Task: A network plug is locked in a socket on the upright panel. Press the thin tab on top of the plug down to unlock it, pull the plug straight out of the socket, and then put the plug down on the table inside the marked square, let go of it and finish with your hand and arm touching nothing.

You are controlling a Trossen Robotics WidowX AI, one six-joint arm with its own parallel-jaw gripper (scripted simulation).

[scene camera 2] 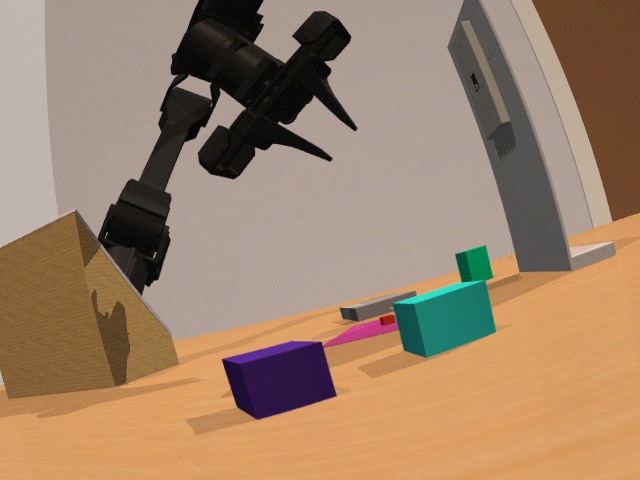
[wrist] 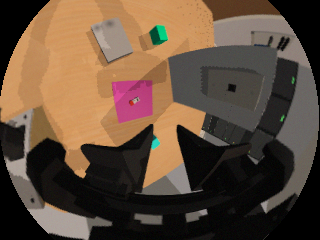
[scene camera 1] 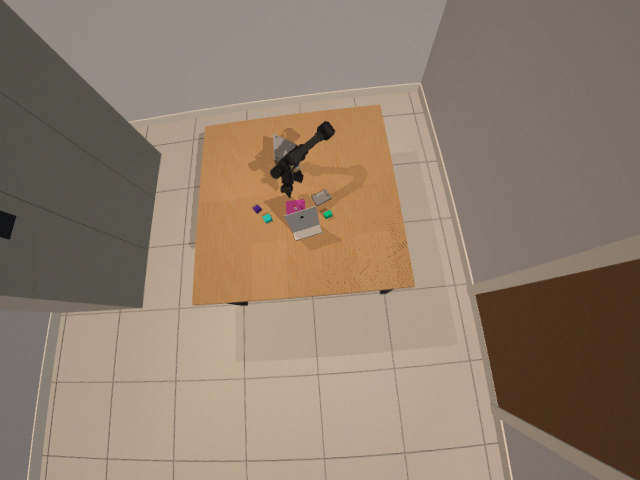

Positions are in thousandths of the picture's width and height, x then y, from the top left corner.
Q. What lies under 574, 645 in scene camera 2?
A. A flat grey plate.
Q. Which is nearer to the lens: the teal block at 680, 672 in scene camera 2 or the green block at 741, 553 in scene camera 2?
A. The teal block.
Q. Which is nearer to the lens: the purple block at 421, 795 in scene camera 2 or the green block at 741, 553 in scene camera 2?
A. The purple block.
